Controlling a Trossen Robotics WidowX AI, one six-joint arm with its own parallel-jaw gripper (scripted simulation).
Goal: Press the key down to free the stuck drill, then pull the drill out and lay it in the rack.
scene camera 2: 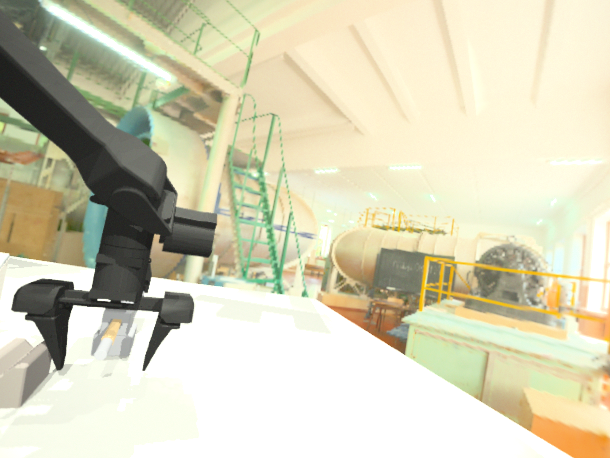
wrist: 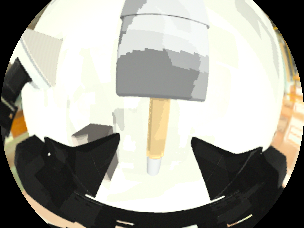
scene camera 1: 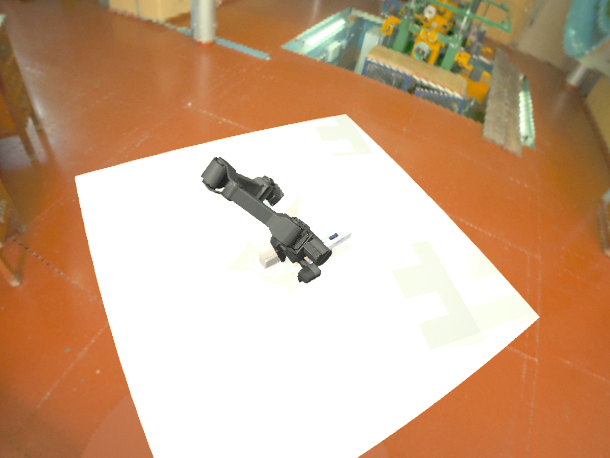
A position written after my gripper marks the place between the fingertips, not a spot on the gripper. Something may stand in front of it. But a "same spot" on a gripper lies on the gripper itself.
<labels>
My gripper shows in scene camera 2, in the wrist view (156, 139) and in scene camera 1. The same spot on my gripper: (scene camera 1: 279, 251) is (scene camera 2: 58, 321).
</labels>
